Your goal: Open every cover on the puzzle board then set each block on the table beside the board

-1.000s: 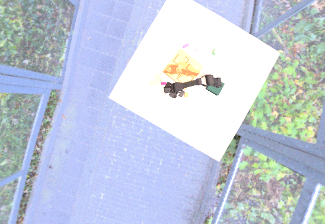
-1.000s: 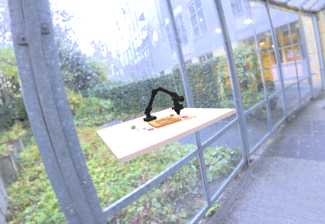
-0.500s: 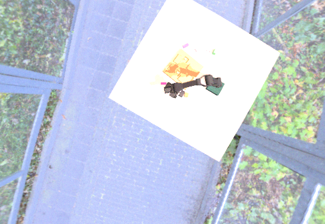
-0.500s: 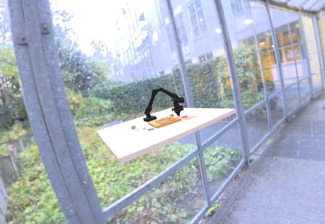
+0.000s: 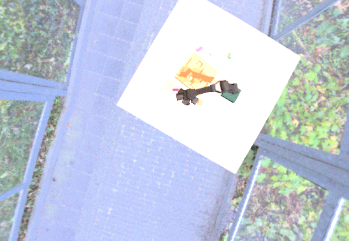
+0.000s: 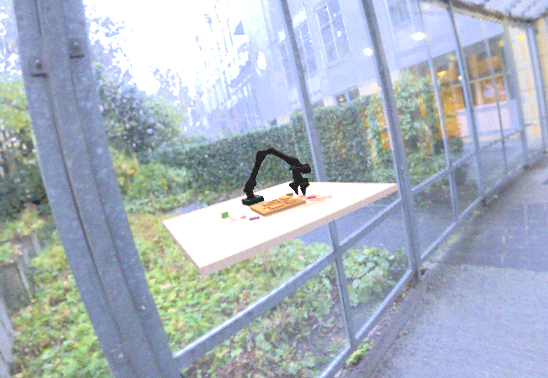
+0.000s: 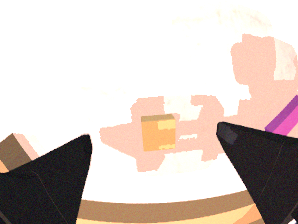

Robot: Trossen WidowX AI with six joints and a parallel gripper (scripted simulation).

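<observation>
My gripper tip is now 22 cm to the left of the puzzle board, 1 cm below it and 1 cm short of it. The rest, counted from my gripper tip: lilac block (46 cm to the right, 7 cm ahead); green block (51 cm to the right, 22 cm behind, 1 cm above); pink block (13 cm ahead, 2 cm to the right).
</observation>
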